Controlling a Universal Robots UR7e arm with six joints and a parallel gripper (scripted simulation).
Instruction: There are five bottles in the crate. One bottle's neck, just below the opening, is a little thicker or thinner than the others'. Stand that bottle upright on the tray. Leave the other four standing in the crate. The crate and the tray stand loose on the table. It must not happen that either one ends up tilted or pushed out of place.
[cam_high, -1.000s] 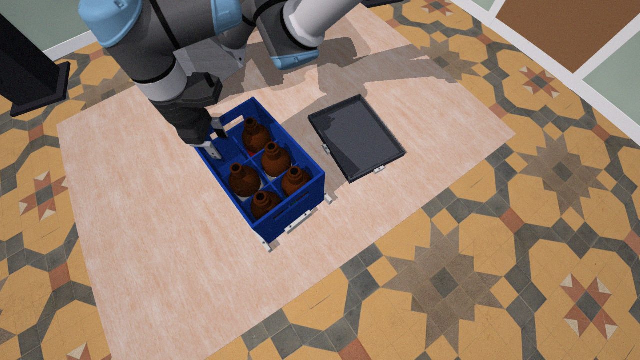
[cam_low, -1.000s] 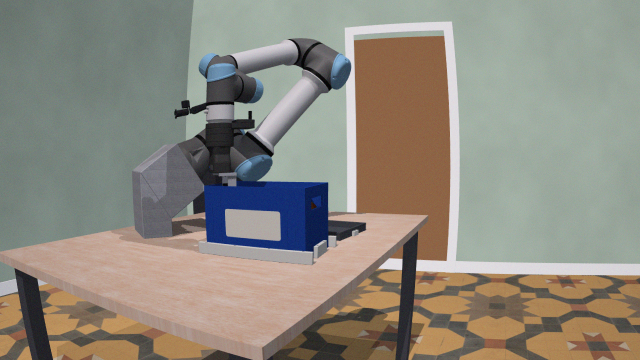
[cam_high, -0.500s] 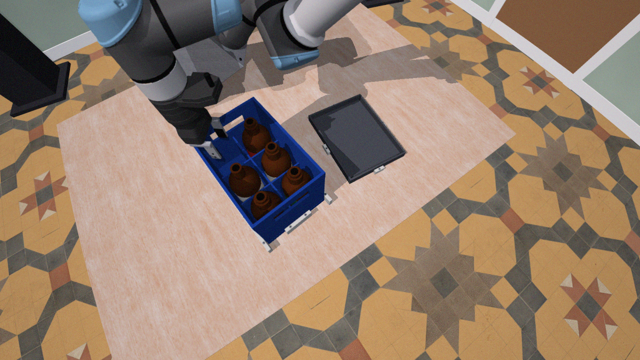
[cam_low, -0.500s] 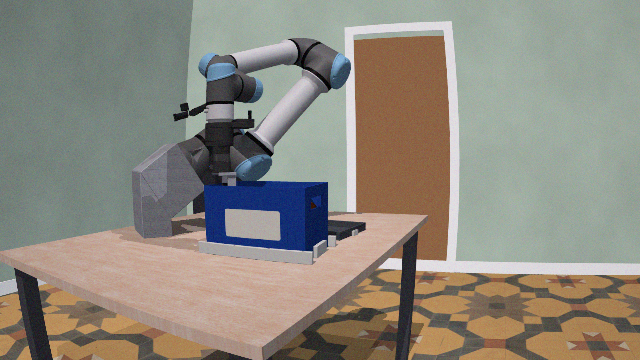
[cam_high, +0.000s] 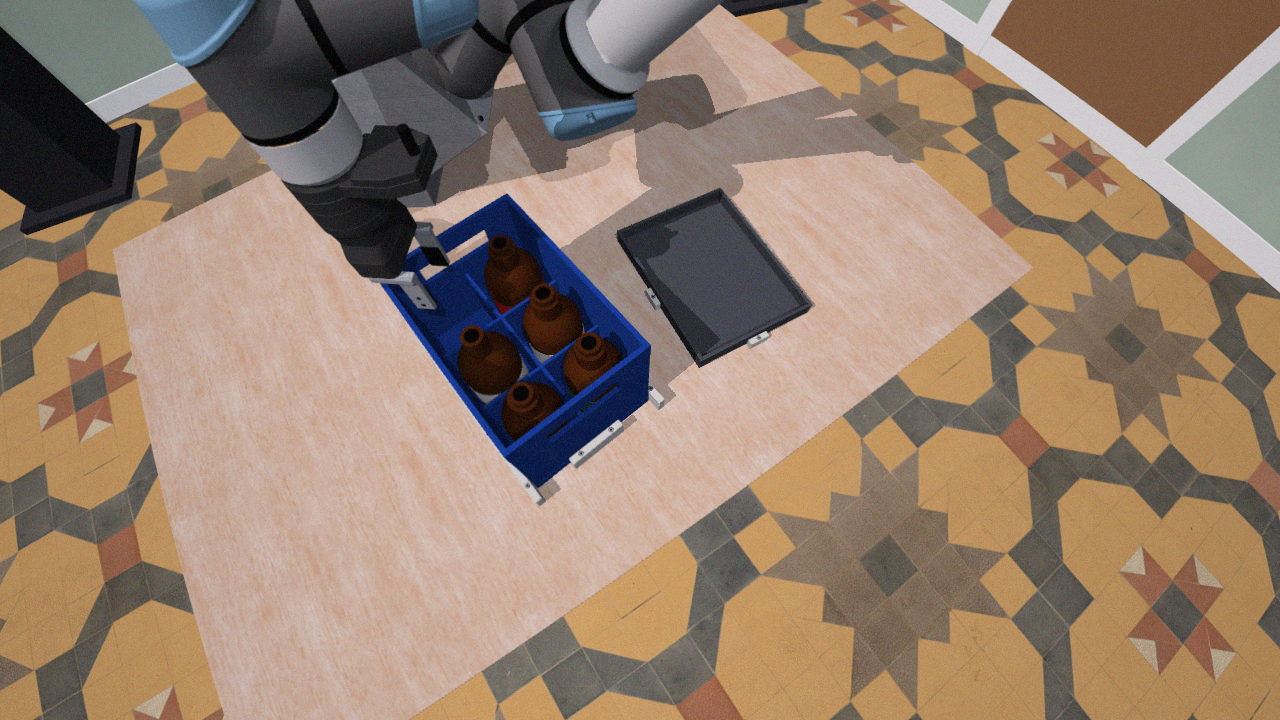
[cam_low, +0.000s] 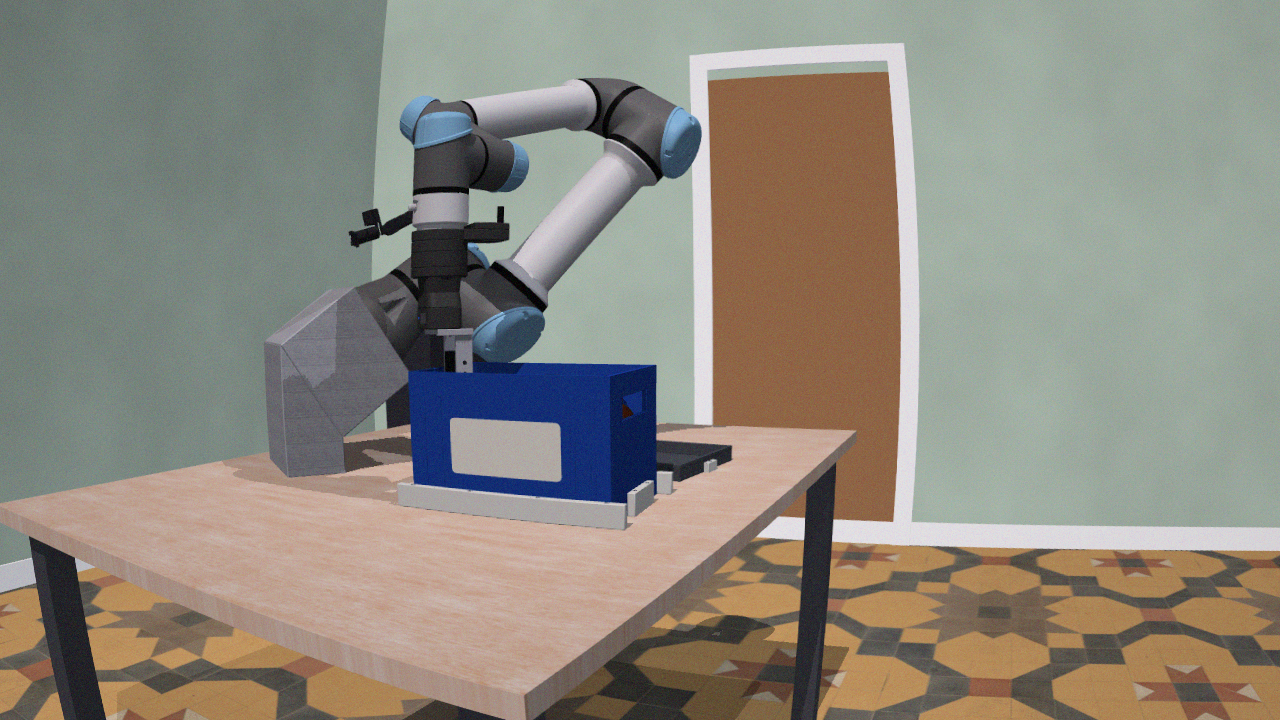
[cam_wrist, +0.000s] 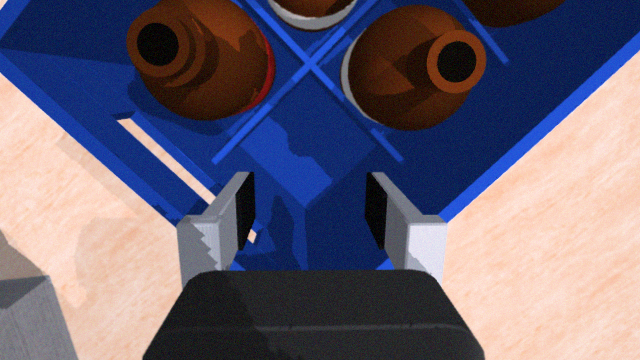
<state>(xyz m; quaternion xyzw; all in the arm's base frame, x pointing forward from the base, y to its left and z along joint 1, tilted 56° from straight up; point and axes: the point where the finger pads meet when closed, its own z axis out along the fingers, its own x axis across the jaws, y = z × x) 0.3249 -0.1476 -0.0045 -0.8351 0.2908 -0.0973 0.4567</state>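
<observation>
The glass bottle is 3 cm behind my hand, 9 cm to the left of it and 9 cm below it. From my hand the other things lie so: dark tray 1 cm ahead, 36 cm to the left, 17 cm below; then blue crate 7 cm ahead, 7 cm to the left, 10 cm below.
</observation>
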